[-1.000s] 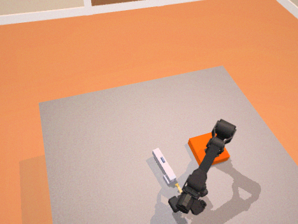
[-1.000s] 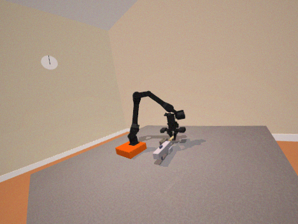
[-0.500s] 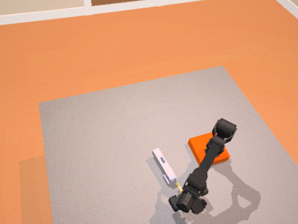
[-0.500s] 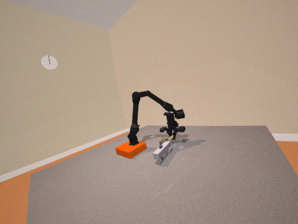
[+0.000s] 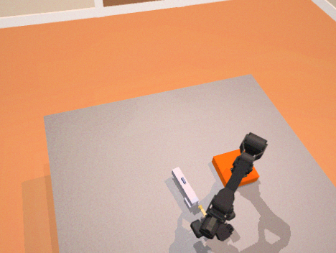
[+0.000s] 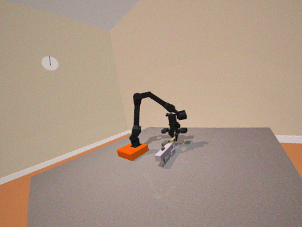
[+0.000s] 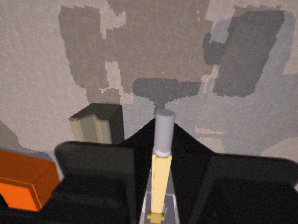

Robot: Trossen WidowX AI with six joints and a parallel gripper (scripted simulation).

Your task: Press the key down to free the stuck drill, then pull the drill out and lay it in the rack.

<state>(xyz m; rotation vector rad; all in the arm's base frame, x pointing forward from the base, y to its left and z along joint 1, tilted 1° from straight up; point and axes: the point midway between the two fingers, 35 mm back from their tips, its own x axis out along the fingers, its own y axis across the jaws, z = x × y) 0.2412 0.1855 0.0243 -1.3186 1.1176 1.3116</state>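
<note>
My gripper tip is now 1 cm short of the yellow drill, 4 cm to the left of it and 3 cm below it. Round my gripper tip: blue key: 4 cm ahead, 22 cm to the right, 2 cm above; then box-like rack: 6 cm behind, 4 cm to the right, 1 cm below.
</note>
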